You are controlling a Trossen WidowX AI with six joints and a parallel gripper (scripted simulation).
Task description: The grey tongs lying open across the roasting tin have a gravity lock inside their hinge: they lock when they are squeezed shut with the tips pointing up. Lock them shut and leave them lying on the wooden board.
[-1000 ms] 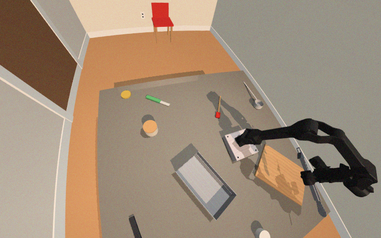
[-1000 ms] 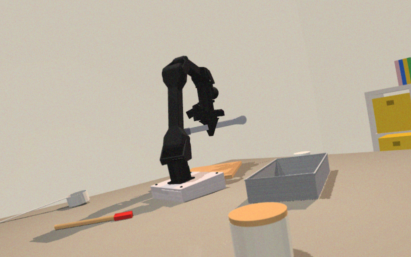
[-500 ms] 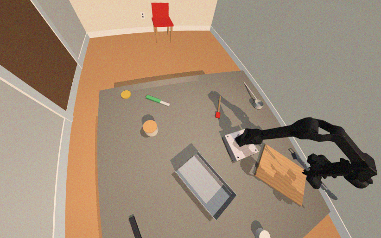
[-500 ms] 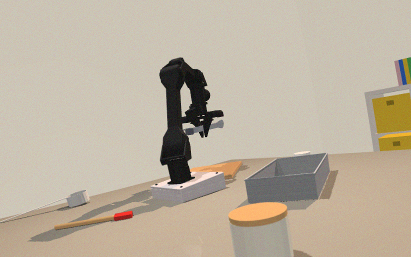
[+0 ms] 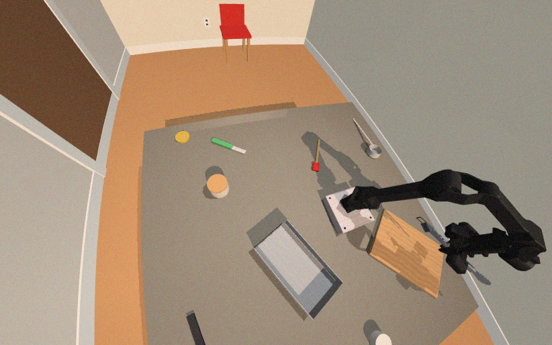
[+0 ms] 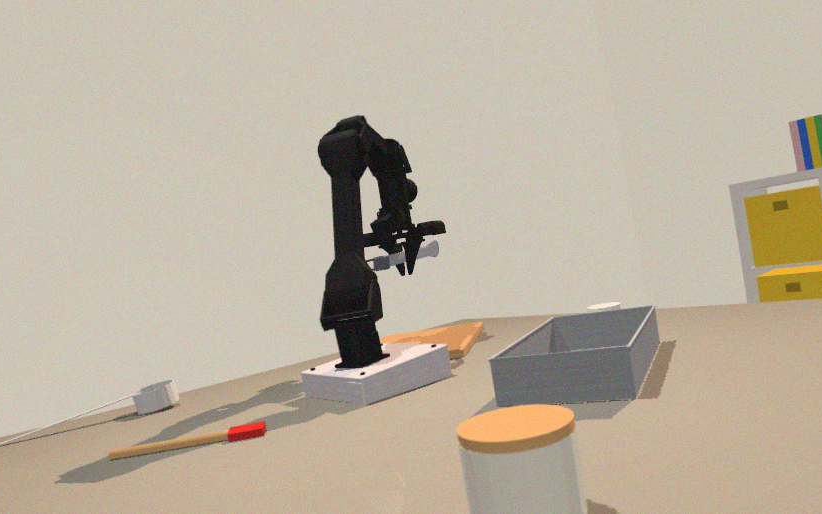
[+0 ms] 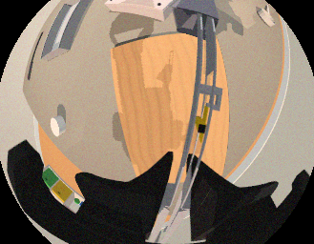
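The wooden board lies 150 mm below my gripper tip. Also, from my gripper tip: grey roasting tin (500 mm ahead, 190 mm to the right, 130 mm below); red-tipped spatula (180 mm ahead, 580 mm to the right, 150 mm below); lidded white jar (680 mm ahead, 590 mm to the right, 120 mm below).
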